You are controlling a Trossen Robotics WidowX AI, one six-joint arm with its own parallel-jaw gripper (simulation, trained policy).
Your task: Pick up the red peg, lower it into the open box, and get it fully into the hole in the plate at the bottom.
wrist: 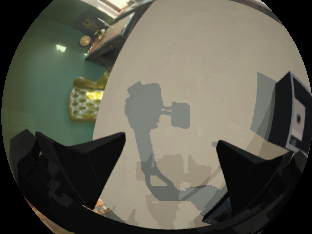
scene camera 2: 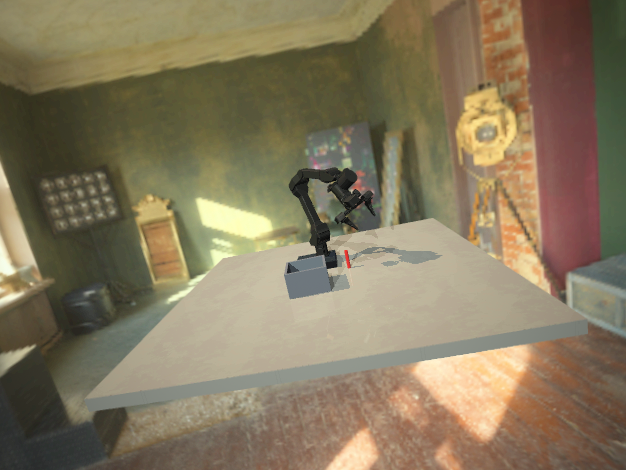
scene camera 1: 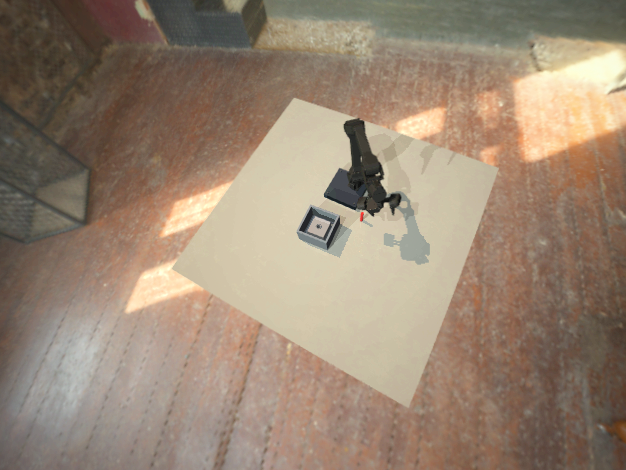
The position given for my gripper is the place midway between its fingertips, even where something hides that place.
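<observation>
In the wrist view I can see my gripper [wrist: 173,142]. Scene camera 2 gives me a grey box [scene camera 2: 309,276], and in scene camera 1 I find that same grey box [scene camera 1: 312,211] again.
</observation>
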